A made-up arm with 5 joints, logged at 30 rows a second.
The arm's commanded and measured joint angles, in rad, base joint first. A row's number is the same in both.
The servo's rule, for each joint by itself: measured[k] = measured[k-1] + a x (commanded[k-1-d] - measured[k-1]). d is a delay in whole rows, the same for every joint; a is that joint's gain. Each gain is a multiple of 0.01, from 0.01 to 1. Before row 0 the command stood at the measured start. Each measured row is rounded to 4 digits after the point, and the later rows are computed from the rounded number. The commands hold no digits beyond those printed.
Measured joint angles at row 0:
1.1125, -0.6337, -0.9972, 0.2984, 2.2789
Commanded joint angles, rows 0 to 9:
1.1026, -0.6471, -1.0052, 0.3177, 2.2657
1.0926, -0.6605, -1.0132, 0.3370, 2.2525
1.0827, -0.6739, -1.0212, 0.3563, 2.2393
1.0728, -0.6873, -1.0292, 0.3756, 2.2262
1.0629, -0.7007, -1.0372, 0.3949, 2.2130
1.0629, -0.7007, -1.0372, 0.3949, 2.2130
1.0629, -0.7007, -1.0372, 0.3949, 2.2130
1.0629, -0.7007, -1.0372, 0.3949, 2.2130
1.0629, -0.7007, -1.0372, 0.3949, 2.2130
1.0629, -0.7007, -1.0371, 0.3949, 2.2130
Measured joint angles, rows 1 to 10:
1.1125, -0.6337, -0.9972, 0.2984, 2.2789
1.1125, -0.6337, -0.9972, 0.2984, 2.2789
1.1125, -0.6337, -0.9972, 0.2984, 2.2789
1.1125, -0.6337, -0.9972, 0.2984, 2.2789
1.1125, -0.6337, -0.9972, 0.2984, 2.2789
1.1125, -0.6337, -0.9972, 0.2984, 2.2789
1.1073, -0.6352, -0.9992, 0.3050, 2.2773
1.0995, -0.6380, -1.0027, 0.3159, 2.2743
1.0906, -0.6419, -1.0073, 0.3296, 2.2701
1.0812, -0.6469, -1.0128, 0.3452, 2.2648
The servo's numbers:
d 6
a 0.53 0.11 0.25 0.34 0.12

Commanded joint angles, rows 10 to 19:
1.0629, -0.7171, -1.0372, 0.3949, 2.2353
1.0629, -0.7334, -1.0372, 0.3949, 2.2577
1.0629, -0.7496, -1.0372, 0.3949, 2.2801
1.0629, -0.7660, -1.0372, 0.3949, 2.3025
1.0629, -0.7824, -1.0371, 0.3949, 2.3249
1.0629, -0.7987, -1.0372, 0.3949, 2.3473
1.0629, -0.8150, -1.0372, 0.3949, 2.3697
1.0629, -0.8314, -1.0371, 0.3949, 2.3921
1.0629, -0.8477, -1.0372, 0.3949, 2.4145
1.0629, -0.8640, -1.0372, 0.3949, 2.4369
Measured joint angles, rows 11 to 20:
1.0715, -0.6528, -1.0189, 0.3621, 2.2586
1.0669, -0.6581, -1.0235, 0.3733, 2.2531
1.0648, -0.6628, -1.0269, 0.3806, 2.2483
1.0638, -0.6670, -1.0295, 0.3855, 2.2441
1.0633, -0.6707, -1.0314, 0.3887, 2.2404
1.0631, -0.6740, -1.0328, 0.3908, 2.2371
1.0630, -0.6787, -1.0339, 0.3922, 2.2369
1.0629, -0.6847, -1.0347, 0.3931, 2.2394
1.0629, -0.6918, -1.0353, 0.3937, 2.2443
1.0629, -0.7000, -1.0358, 0.3941, 2.2513

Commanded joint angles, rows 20 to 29:
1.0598, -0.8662, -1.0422, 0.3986, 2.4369
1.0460, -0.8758, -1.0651, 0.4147, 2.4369
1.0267, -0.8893, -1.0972, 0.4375, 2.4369
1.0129, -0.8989, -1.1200, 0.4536, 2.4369
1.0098, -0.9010, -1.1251, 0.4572, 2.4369
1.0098, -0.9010, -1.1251, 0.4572, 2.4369
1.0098, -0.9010, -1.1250, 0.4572, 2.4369
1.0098, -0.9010, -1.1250, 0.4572, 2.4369
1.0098, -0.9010, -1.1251, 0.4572, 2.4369
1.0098, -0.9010, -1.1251, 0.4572, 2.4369
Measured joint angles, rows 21 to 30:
1.0629, -0.7091, -1.0361, 0.3944, 2.2601
1.0629, -0.7190, -1.0364, 0.3946, 2.2706
1.0629, -0.7296, -1.0366, 0.3947, 2.2825
1.0629, -0.7408, -1.0367, 0.3948, 2.2957
1.0629, -0.7526, -1.0368, 0.3948, 2.3100
1.0629, -0.7649, -1.0369, 0.3948, 2.3252
1.0613, -0.7760, -1.0382, 0.3961, 2.3386
1.0532, -0.7870, -1.0449, 0.4024, 2.3504
1.0392, -0.7983, -1.0580, 0.4143, 2.3608
1.0253, -0.8094, -1.0735, 0.4277, 2.3699

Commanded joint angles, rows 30 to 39:
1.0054, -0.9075, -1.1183, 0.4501, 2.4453
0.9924, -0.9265, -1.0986, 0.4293, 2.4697
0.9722, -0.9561, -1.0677, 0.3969, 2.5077
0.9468, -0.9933, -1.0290, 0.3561, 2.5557
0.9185, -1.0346, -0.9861, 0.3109, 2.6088
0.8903, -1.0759, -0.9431, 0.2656, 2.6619
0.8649, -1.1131, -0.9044, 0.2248, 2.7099
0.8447, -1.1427, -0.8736, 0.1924, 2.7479
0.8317, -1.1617, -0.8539, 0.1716, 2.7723
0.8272, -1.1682, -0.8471, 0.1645, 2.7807
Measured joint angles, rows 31 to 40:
1.0171, -0.8195, -1.0864, 0.4377, 2.3779
1.0132, -0.8285, -1.0961, 0.4443, 2.3850
1.0114, -0.8365, -1.1033, 0.4487, 2.3912
1.0106, -0.8436, -1.1087, 0.4516, 2.3967
1.0102, -0.8499, -1.1128, 0.4535, 2.4015
1.0100, -0.8555, -1.1159, 0.4548, 2.4057
1.0076, -0.8612, -1.1165, 0.4532, 2.4105
0.9995, -0.8684, -1.1120, 0.4451, 2.4176
0.9850, -0.8780, -1.1009, 0.4287, 2.4284
0.9648, -0.8907, -1.0829, 0.4040, 2.4437

